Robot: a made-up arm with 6 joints. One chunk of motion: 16 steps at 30 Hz.
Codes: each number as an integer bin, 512 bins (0 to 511) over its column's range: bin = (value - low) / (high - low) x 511, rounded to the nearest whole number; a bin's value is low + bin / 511 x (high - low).
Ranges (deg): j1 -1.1..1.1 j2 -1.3..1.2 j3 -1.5..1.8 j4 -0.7..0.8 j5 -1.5..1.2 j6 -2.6..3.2
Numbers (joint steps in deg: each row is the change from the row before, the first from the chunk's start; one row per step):
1: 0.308 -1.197 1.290 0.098 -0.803 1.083
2: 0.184 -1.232 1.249 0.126 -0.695 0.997
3: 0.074 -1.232 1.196 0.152 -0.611 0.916
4: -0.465 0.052 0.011 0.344 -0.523 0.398
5: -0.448 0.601 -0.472 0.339 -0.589 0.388
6: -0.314 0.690 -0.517 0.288 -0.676 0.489
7: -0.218 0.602 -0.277 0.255 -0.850 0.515
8: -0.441 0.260 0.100 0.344 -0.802 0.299
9: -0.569 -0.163 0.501 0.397 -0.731 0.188
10: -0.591 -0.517 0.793 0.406 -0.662 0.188
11: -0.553 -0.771 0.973 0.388 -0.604 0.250
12: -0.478 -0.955 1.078 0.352 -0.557 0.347
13: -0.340 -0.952 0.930 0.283 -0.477 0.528
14: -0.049 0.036 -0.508 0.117 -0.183 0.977
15: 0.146 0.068 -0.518 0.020 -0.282 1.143
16: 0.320 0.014 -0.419 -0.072 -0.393 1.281
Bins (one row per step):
1: 327 21 432 272 132 324
2: 298 14 426 281 152 317
3: 273 14 417 290 168 310
4: 147 276 234 356 185 264
5: 151 389 159 354 172 263
6: 183 407 152 337 156 272
7: 205 389 189 325 123 274
8: 153 319 248 356 132 255
9: 123 232 310 374 146 246
10: 118 160 355 377 159 246
11: 127 108 383 371 170 251
12: 144 71 399 358 178 260
13: 177 71 376 335 194 276
14: 244 273 154 278 249 315
15: 289 280 152 245 231 330
16: 330 269 167 214 210 342

